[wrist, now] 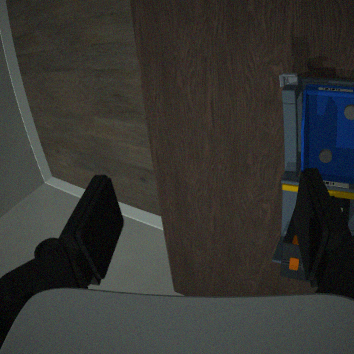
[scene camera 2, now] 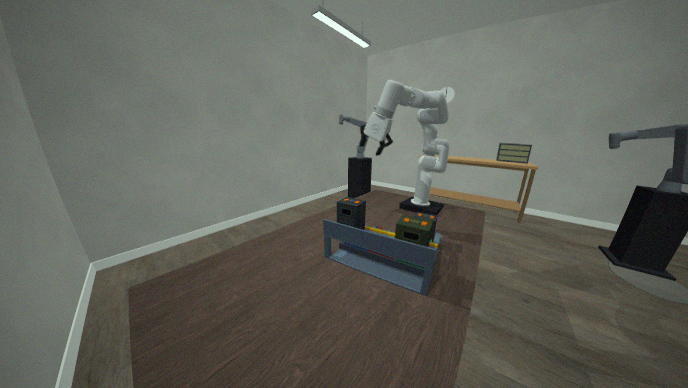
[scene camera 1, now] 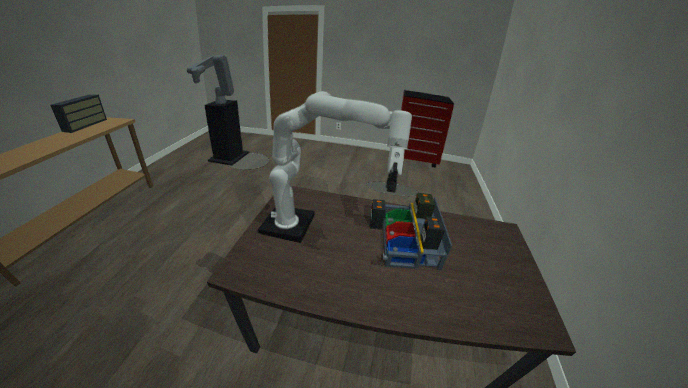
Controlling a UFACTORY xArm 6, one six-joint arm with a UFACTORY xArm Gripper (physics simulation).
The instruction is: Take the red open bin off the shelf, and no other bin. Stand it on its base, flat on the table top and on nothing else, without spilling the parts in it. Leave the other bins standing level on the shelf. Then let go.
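Frame: origin at the arm's base, x left, y down, z back, level; metres.
Seen in the pictures: gripper, fingertip midpoint: [wrist: 205, 196] [scene camera 2: 369, 150] [scene camera 1: 390, 190]; arm's base at its link origin: [scene camera 2: 420, 202] [scene camera 1: 286, 221].
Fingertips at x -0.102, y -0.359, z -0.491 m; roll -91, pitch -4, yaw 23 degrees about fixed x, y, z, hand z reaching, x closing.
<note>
Pixels of each thing's middle, then the offset from my fingertips to it. Level surfaces: height alone.
- red open bin at the middle of its body: [scene camera 1: 403, 234] dx +0.179, dy +0.346, dz -0.109 m
- green bin at the middle of its body: [scene camera 1: 402, 220] dx +0.290, dy +0.346, dz -0.092 m
- blue bin at the middle of its body: [wrist: 333, 142] [scene camera 1: 406, 249] dx +0.069, dy +0.346, dz -0.128 m
- yellow bar at the middle of its body: [scene camera 2: 384, 232] [scene camera 1: 416, 225] dx +0.188, dy +0.283, dz -0.160 m
- dark green box at the middle of its body: [scene camera 2: 413, 235] [scene camera 1: 424, 205] dx +0.307, dy +0.239, dz -0.188 m
- dark grey box at the middle of its body: [wrist: 317, 236] [scene camera 2: 351, 216] [scene camera 1: 432, 233] dx +0.078, dy +0.227, dz -0.222 m
- dark box at the middle of its body: [scene camera 2: 423, 229] [scene camera 1: 377, 214] dx +0.273, dy +0.324, dz +0.044 m
- table at its surface level: dy +0.390 m
The red open bin [scene camera 1: 403, 230] stands on the grey shelf [scene camera 1: 448, 241] [scene camera 2: 380, 241] [wrist: 290, 132], between the green bin [scene camera 1: 399, 215] and the blue bin [scene camera 1: 402, 244] [wrist: 327, 127]. A small round grey part shows in the red bin. The blue bin holds round grey parts and looks level. My gripper [scene camera 1: 392, 189] [scene camera 2: 370, 149] [wrist: 205, 196] is open and empty, well above the table and apart from the shelf. In the wrist view the blue bin lies at the right edge, partly behind the right finger; the red bin does not show there.
A yellow bar [scene camera 1: 416, 227] [wrist: 290, 188] runs along the shelf behind the bins. A dark green box [scene camera 1: 425, 205] [scene camera 2: 415, 231] and a dark grey box [scene camera 1: 434, 235] [scene camera 2: 351, 214] stand behind it. Another dark box [scene camera 1: 378, 215] stands on the table [scene camera 1: 320, 280] beside the green bin's end.
</note>
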